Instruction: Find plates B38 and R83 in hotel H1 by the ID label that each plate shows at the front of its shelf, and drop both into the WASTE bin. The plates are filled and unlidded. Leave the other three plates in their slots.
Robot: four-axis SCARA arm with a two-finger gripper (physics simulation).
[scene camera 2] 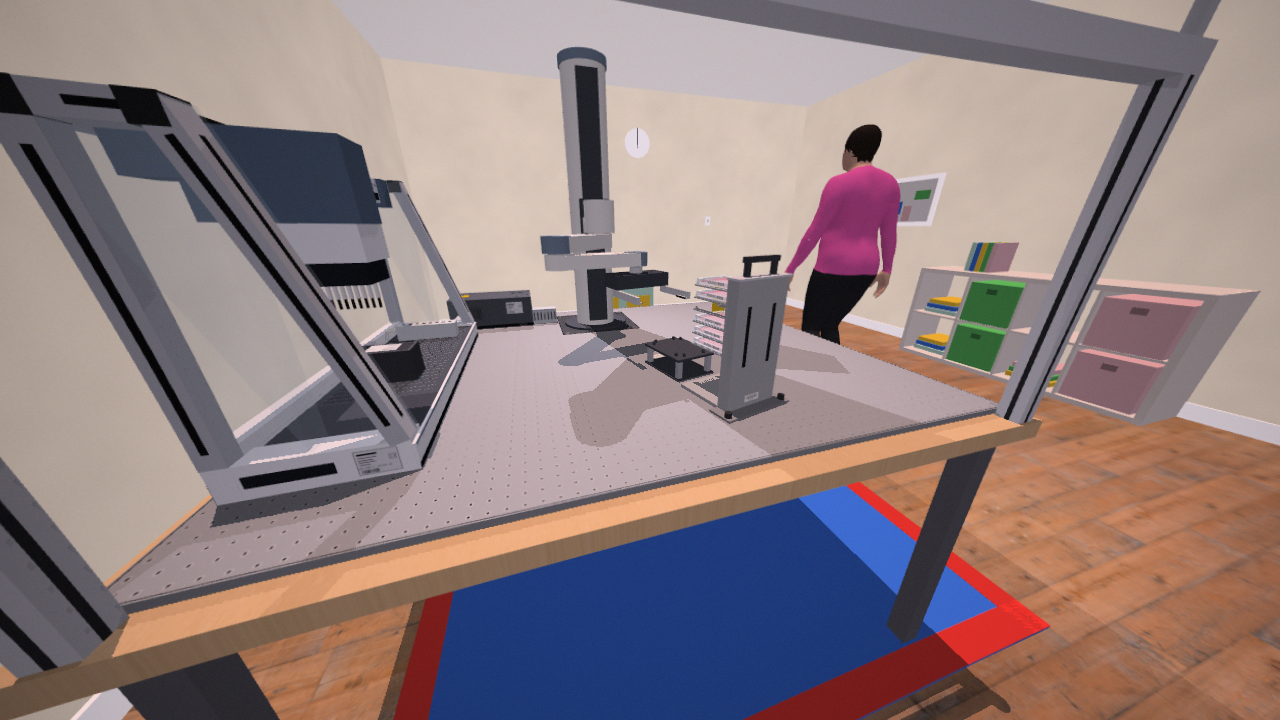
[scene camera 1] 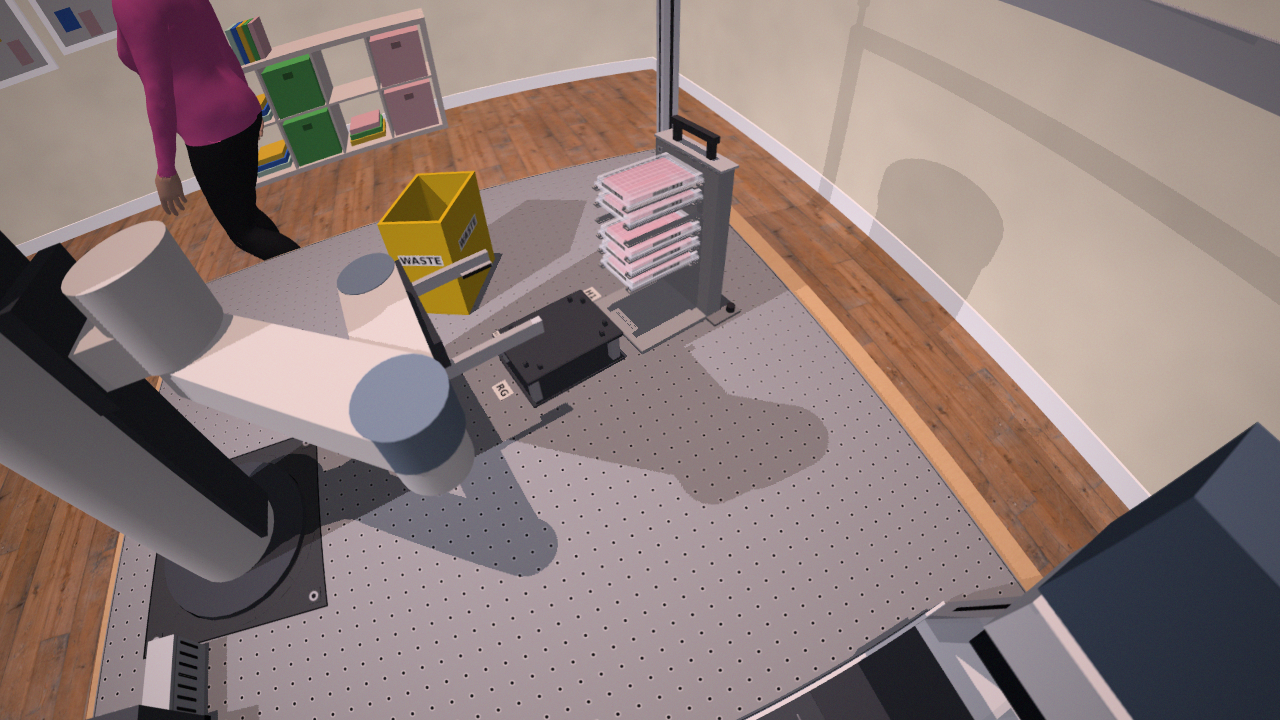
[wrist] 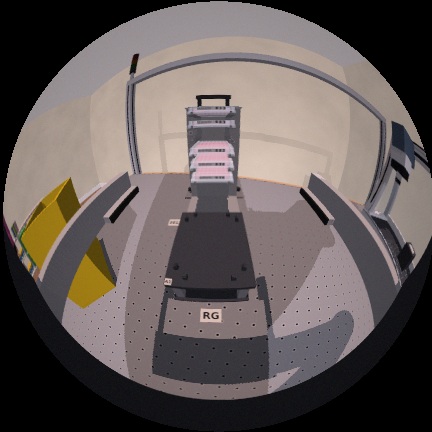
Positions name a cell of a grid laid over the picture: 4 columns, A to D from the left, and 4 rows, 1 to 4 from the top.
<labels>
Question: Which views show my gripper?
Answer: Scene camera 2, scene camera 1 and the wrist view: all of them.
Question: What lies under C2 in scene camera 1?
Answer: A plate B33.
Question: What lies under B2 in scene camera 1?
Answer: A plate B83.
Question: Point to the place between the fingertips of my gripper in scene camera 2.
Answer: C2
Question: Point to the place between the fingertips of my gripper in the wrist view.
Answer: C2
</labels>
